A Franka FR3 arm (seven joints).
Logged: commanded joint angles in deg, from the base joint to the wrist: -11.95, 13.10, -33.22, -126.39, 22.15, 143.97, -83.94; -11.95, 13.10, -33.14, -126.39, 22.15, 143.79, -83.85; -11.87, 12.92, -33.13, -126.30, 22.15, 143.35, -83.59; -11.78, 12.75, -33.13, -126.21, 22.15, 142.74, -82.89; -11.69, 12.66, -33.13, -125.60, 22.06, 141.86, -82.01; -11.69, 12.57, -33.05, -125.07, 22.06, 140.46, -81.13; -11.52, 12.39, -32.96, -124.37, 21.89, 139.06, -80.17; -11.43, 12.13, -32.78, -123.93, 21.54, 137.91, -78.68; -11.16, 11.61, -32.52, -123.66, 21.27, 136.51, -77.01; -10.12, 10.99, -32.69, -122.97, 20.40, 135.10, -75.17; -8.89, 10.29, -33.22, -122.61, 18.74, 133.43, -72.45; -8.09, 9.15, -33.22, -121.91, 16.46, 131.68, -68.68
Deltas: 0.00, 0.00, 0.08, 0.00, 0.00, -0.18, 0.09; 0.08, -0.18, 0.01, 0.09, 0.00, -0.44, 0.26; 0.09, -0.17, 0.00, 0.09, 0.00, -0.61, 0.70; 0.09, -0.09, 0.00, 0.61, -0.09, -0.88, 0.88; 0.00, -0.09, 0.08, 0.53, 0.00, -1.40, 0.88; 0.17, -0.18, 0.09, 0.70, -0.17, -1.40, 0.96; 0.09, -0.26, 0.18, 0.44, -0.35, -1.15, 1.49; 0.27, -0.52, 0.26, 0.27, -0.27, -1.40, 1.67; 1.04, -0.62, -0.17, 0.69, -0.87, -1.41, 1.84; 1.23, -0.70, -0.53, 0.36, -1.66, -1.67, 2.72; 0.80, -1.14, 0.00, 0.70, -2.28, -1.75, 3.77
